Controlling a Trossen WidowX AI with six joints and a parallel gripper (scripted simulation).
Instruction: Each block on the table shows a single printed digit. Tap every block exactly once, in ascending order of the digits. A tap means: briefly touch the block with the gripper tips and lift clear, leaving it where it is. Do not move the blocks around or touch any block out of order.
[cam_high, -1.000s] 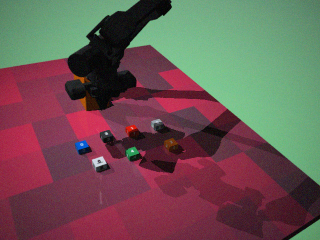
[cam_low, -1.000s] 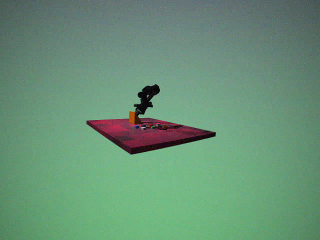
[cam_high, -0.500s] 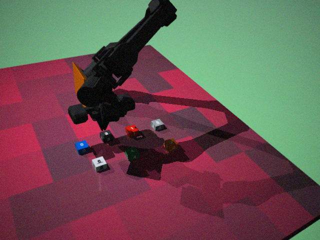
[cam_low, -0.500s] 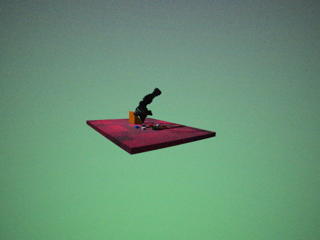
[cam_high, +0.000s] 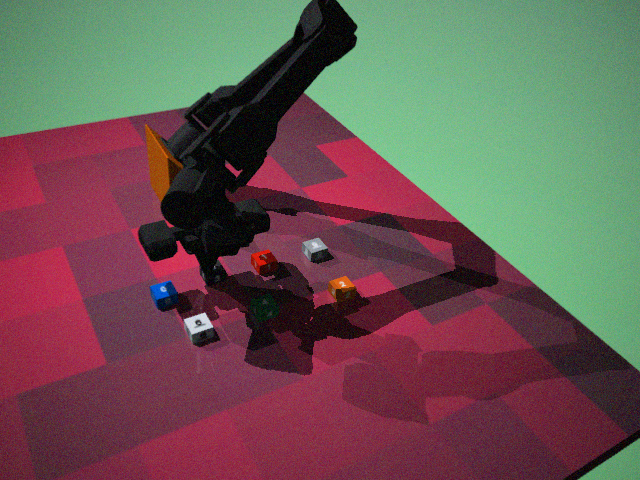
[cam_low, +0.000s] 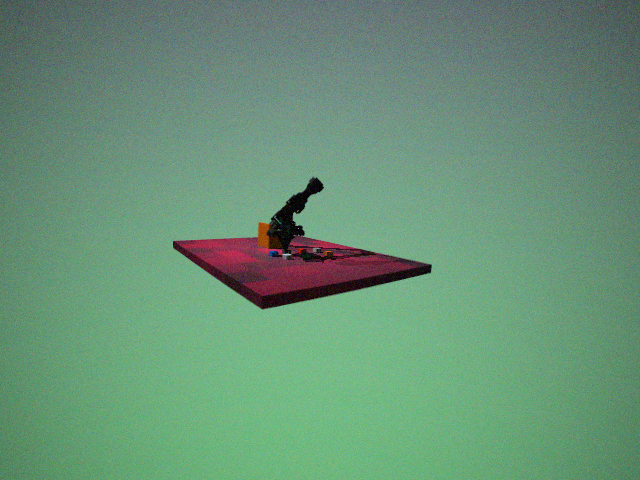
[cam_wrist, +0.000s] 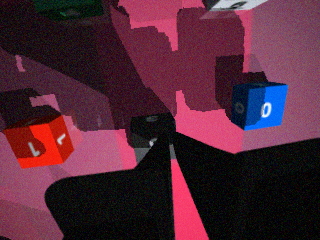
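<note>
Now: gripper tip 10 mm to the right of the black block 3 and 10 mm above it. Round my gripper tip: red block 1: 100 mm to the left, 10 mm below, 10 mm ahead; then blue block 0: 70 mm to the right, 10 mm below, 10 mm ahead; then white block: 100 mm ahead, 60 mm to the right, 10 mm below.
</note>
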